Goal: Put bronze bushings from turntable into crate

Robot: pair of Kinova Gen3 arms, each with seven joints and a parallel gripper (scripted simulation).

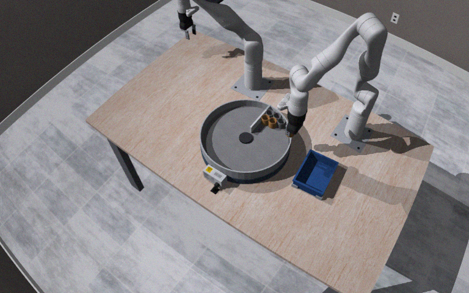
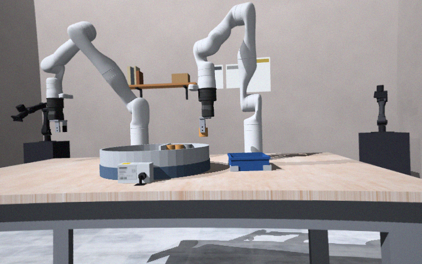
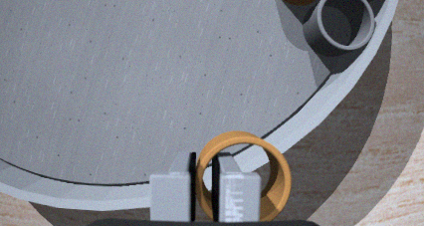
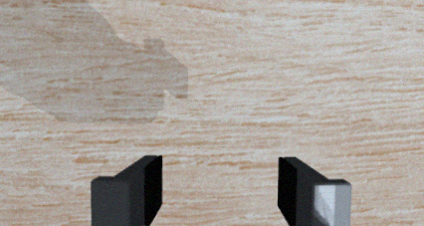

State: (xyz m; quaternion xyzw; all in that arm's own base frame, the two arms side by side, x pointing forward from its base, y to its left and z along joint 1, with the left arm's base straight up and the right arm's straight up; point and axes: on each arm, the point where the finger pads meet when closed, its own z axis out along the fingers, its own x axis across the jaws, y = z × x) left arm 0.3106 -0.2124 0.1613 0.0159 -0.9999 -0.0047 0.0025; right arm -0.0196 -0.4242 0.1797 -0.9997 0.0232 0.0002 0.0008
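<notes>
The blue crate is 4 cm ahead of my left hand, 18 cm to the left of it and 14 cm below it. Round my left hand: turntable (7 cm ahead, 18 cm to the right, 11 cm below).
</notes>
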